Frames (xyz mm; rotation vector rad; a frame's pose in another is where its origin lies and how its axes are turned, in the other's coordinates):
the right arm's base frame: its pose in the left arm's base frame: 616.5 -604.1 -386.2 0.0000 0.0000 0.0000
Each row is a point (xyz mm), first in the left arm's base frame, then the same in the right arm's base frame.
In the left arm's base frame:
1: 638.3 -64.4 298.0
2: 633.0 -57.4 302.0
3: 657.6 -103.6 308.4
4: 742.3 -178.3 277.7
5: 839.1 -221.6 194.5
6: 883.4 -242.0 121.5
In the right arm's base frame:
1: 21.8 539.7 684.2
2: 16.5 546.7 688.2
3: 41.1 500.5 694.6
4: 125.8 425.8 663.9
5: 222.6 382.5 580.7
6: 266.9 362.1 507.7

